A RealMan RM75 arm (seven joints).
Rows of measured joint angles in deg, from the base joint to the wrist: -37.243 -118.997 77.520 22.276 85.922 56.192 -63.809; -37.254 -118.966 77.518 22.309 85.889 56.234 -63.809; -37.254 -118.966 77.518 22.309 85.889 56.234 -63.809; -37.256 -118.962 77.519 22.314 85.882 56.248 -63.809; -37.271 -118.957 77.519 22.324 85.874 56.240 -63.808; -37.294 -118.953 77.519 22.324 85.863 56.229 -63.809; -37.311 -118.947 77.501 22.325 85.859 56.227 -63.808; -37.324 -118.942 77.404 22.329 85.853 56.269 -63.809; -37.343 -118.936 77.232 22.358 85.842 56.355 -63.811; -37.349 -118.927 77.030 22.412 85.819 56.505 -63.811; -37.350 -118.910 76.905 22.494 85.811 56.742 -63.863; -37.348 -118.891 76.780 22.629 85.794 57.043 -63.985; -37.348 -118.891 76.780 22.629 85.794 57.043 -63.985; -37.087 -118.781 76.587 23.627 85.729 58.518 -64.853; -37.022 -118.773 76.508 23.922 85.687 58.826 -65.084; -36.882 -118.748 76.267 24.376 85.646 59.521 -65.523; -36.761 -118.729 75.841 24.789 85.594 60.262 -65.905; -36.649 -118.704 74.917 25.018 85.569 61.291 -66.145; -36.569 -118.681 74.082 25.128 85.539 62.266 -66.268; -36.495 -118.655 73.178 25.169 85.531 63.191 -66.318; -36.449 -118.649 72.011 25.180 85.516 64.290 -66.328; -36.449 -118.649 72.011 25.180 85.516 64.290 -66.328
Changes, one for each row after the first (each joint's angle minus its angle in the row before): -0.011 0.031 -0.002 0.033 -0.033 0.042 0.000; 0.000 0.000 0.000 0.000 0.000 0.000 0.000; -0.002 0.004 0.001 0.005 -0.007 0.014 0.000; -0.015 0.005 0.000 0.010 -0.008 -0.008 0.001; -0.023 0.004 0.000 0.000 -0.011 -0.011 -0.001; -0.017 0.006 -0.018 0.001 -0.004 -0.002 0.001; -0.013 0.005 -0.097 0.004 -0.006 0.042 -0.001; -0.019 0.006 -0.172 0.029 -0.011 0.086 -0.002; -0.006 0.009 -0.202 0.054 -0.023 0.150 0.000; -0.001 0.017 -0.125 0.082 -0.008 0.237 -0.052; 0.002 0.019 -0.125 0.135 -0.017 0.301 -0.122; 0.000 0.000 0.000 0.000 0.000 0.000 0.000; 0.261 0.110 -0.193 0.998 -0.065 1.475 -0.868; 0.065 0.008 -0.079 0.295 -0.042 0.308 -0.231; 0.140 0.025 -0.241 0.454 -0.041 0.695 -0.439; 0.121 0.019 -0.426 0.413 -0.052 0.741 -0.382; 0.112 0.025 -0.924 0.229 -0.025 1.029 -0.240; 0.080 0.023 -0.835 0.110 -0.030 0.975 -0.123; 0.074 0.026 -0.904 0.041 -0.008 0.925 -0.050; 0.046 0.006 -1.167 0.011 -0.015 1.099 -0.010; 0.000 0.000 0.000 0.000 0.000 0.000 0.000
